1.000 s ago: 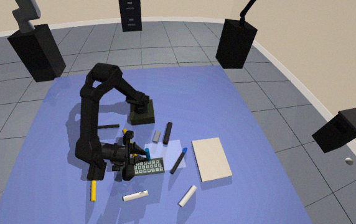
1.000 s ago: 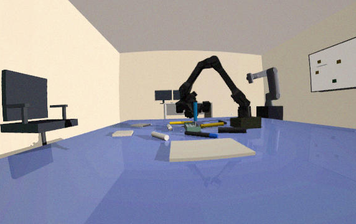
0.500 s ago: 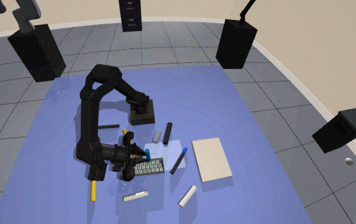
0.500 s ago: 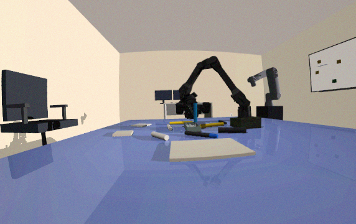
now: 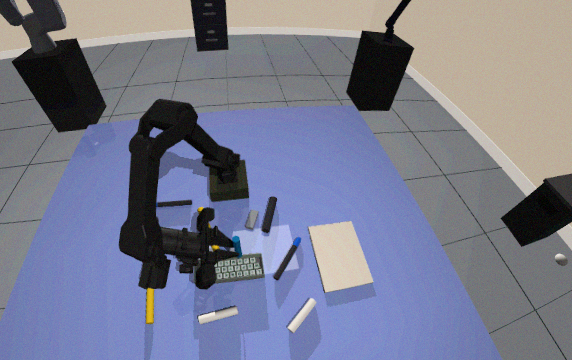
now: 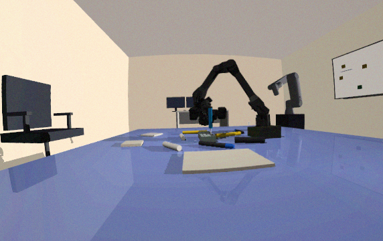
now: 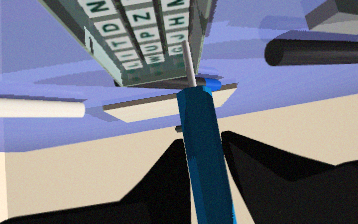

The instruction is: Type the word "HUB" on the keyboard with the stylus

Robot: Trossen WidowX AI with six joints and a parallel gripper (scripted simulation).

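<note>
Right now the U key is 70 mm below my gripper tip, 20 mm to the left of it and 20 mm ahead of it. From my gripper tip the other things lie so: stylus 10 mm below; H key 70 mm below; yellow cylinder 110 mm behind, 90 mm to the right, 70 mm below.
</note>
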